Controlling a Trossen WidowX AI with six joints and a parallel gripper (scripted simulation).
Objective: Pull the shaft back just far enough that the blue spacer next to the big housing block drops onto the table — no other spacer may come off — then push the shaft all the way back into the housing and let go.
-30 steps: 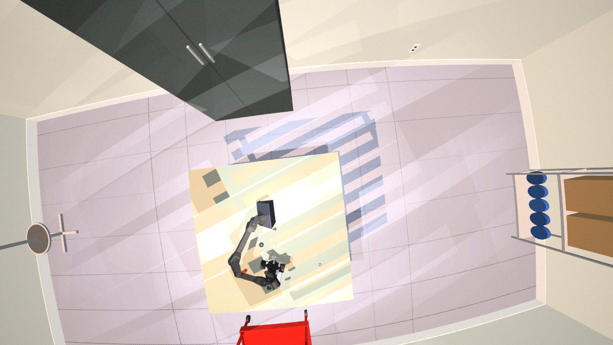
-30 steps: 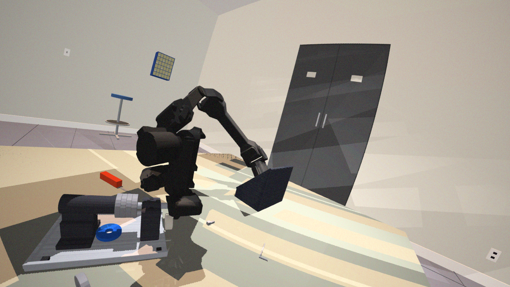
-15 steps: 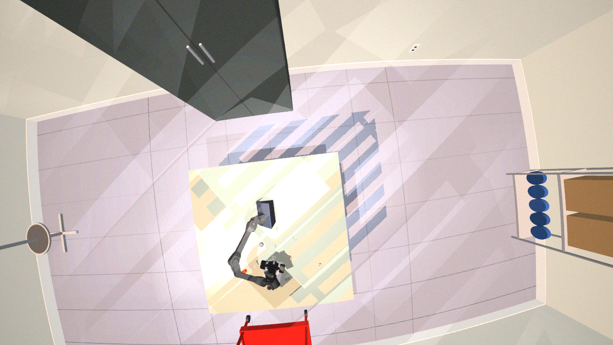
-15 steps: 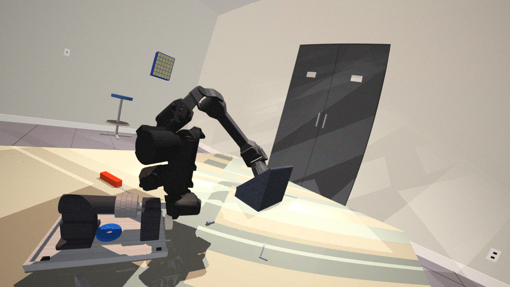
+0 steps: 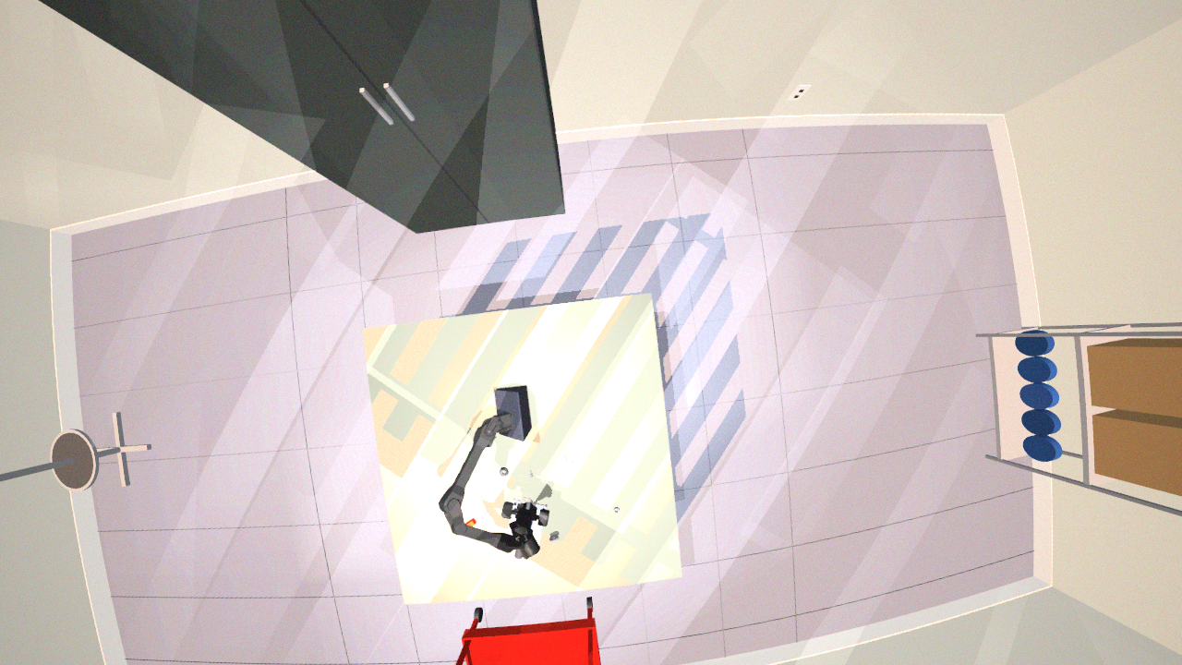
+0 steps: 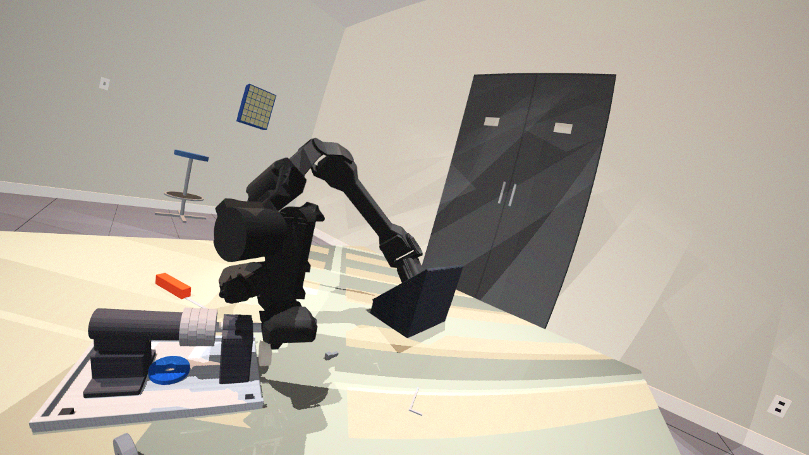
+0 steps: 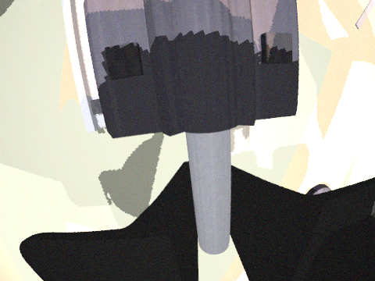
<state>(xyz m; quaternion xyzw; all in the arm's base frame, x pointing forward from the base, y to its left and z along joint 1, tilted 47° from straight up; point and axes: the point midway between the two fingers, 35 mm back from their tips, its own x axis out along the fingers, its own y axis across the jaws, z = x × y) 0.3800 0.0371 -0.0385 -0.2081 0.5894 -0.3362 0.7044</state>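
The cream ring lies 20 mm to the right of my gripper tip and 30 mm below it. Round my gripper tip: grey shaft (50 mm ahead, 10 mm to the right, 30 mm above); then blue spacer (140 mm ahead, 30 mm to the right, 40 mm below); then bolt (110 mm behind, 40 mm below).
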